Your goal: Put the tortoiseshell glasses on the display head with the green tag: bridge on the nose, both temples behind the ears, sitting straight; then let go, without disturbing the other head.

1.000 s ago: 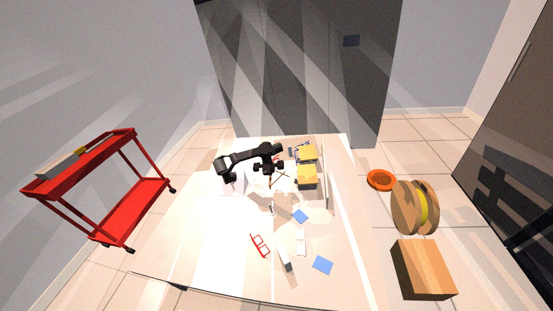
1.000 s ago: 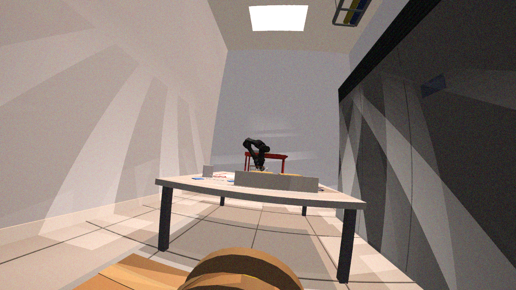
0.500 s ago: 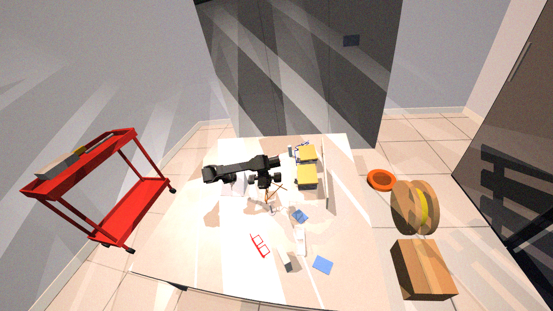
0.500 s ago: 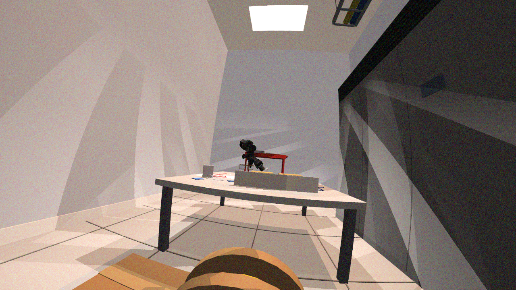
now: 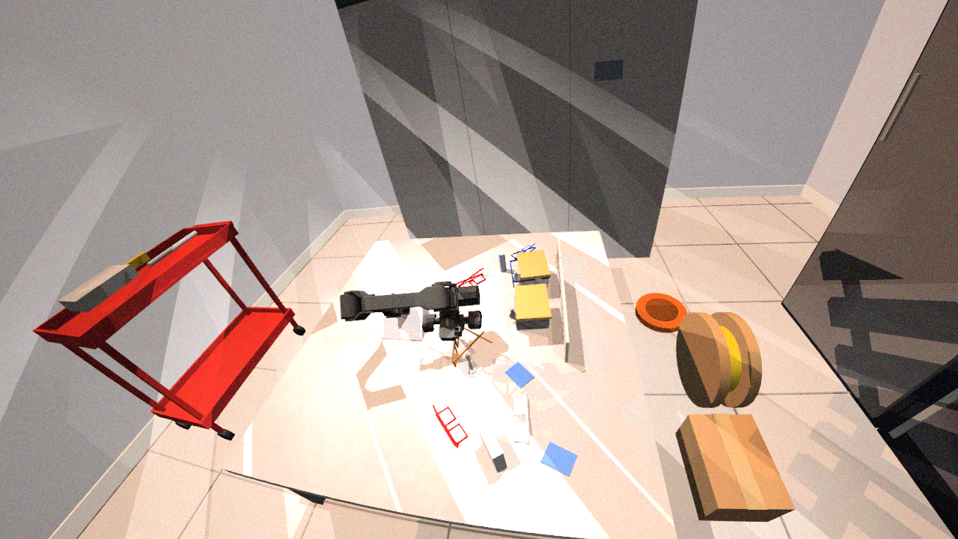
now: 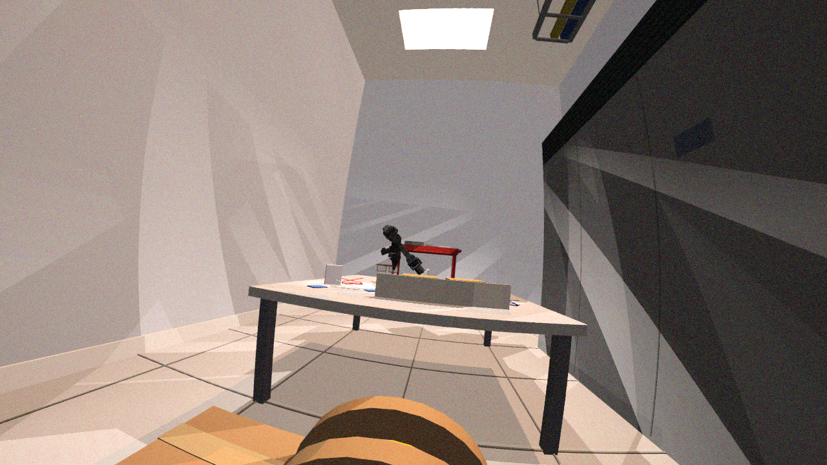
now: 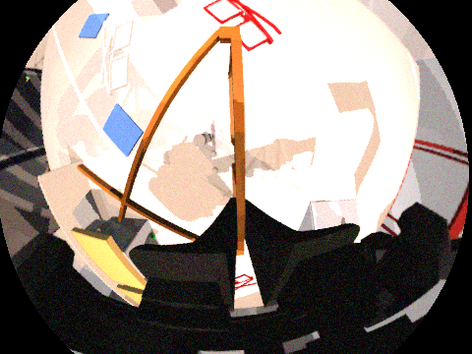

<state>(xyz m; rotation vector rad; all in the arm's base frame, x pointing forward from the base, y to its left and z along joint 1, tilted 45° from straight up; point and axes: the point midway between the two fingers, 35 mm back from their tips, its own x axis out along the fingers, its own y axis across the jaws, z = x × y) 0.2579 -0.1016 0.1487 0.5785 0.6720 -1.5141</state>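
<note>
The small post is 90 mm below my gripper tip, 50 mm to the right of it and 30 mm ahead of it. The rest, counted from my gripper tip: thin upright board (380 mm ahead, 270 mm to the left, 60 mm below); grey display head (230 mm ahead, 170 mm to the left, 60 mm below); grey block (330 mm to the right, 130 mm ahead, 60 mm below).
</note>
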